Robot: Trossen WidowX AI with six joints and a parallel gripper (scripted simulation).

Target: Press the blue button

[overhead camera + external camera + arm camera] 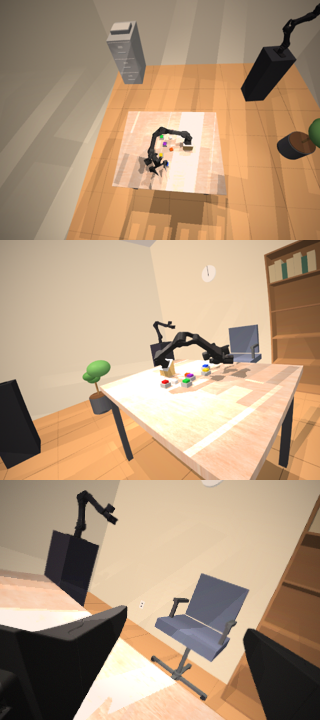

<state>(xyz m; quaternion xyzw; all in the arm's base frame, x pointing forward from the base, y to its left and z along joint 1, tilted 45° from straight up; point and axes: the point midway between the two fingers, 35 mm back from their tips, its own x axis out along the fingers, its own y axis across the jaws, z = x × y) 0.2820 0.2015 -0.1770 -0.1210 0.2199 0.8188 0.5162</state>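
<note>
My gripper tip is 3 cm past the blue button, 11 cm to the left of it and 10 cm above it. Round my gripper tip: orange block: 9 cm behind, 27 cm to the right, 13 cm below; then purple button: 2 cm behind, 33 cm to the right, 10 cm below; then yellow button: 2 cm ahead, 21 cm to the right, 10 cm below.
</note>
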